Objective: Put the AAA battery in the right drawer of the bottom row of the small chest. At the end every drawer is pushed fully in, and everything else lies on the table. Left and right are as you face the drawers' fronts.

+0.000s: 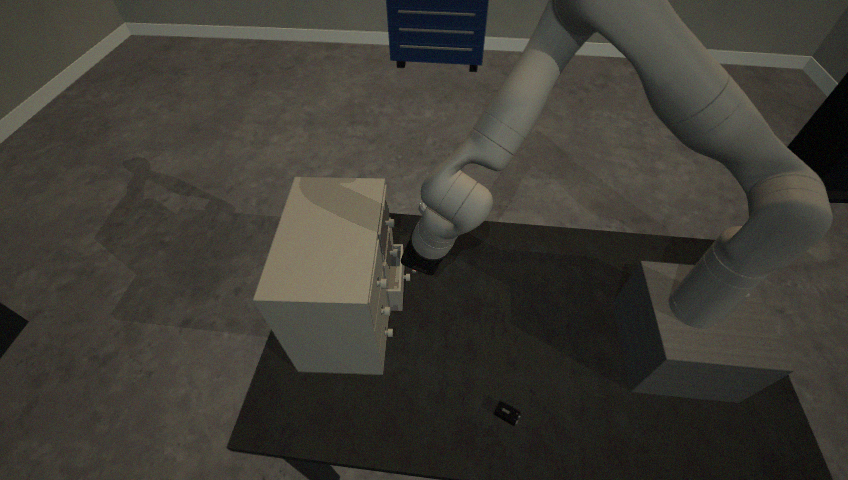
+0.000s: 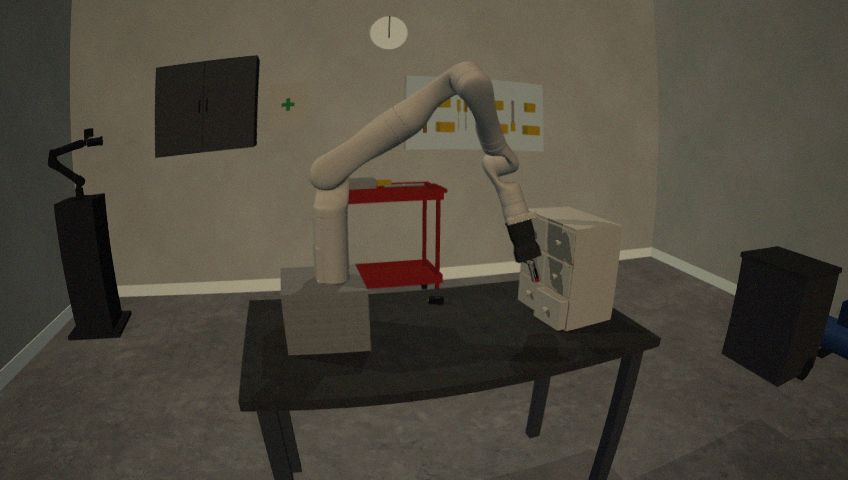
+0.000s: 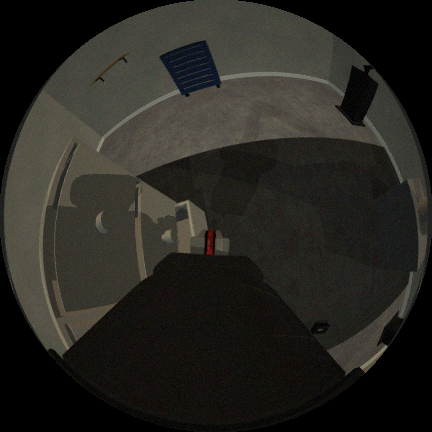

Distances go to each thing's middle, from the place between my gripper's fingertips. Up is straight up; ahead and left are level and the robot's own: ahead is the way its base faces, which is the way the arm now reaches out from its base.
Now: hand 160 mm short of the cream chest [image 1: 314, 290], 60 mm to the right of it and 10 mm below it.
